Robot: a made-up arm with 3 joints.
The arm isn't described. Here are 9 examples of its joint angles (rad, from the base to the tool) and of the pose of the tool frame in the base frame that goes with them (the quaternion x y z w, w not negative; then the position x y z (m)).
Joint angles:
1: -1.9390 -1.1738 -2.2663
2: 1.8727 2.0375 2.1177
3: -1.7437 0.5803 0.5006
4: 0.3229 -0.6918 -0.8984
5: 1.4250 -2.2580 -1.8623
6: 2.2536 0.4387 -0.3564
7: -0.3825 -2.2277 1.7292
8: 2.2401 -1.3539 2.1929
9: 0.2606 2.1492 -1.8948
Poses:
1: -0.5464 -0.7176 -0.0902 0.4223 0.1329 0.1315 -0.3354
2: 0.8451 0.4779 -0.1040 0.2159 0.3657 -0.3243 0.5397
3: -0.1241 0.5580 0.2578 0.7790 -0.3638 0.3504 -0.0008
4: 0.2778 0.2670 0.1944 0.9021 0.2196 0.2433 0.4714
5: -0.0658 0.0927 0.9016 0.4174 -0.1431 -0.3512 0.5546
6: -0.0572 -0.7931 -0.2100 0.5689 0.0083 0.4032 0.4836
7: 0.4420 -0.2751 -0.7810 0.3449 0.3262 -0.2443 0.3189
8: -0.6262 0.6226 -0.0148 0.4691 -0.4057 0.1560 0.1759
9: -0.4163 0.3471 -0.7746 0.3258 0.5067 -0.2469 -0.2489
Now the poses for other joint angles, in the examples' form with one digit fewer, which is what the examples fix.
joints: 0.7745 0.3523 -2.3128
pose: -0.005 0.685 -0.175 0.707 0.473 0.379 0.228
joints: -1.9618 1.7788 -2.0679
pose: 0.776 -0.569 0.041 0.271 -0.663 -0.106 -0.012
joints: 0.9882 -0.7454 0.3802
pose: 0.347 -0.589 0.109 0.722 -0.066 0.262 0.434
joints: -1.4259 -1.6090 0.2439
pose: 0.484 0.386 -0.534 0.576 0.354 -0.106 -0.023
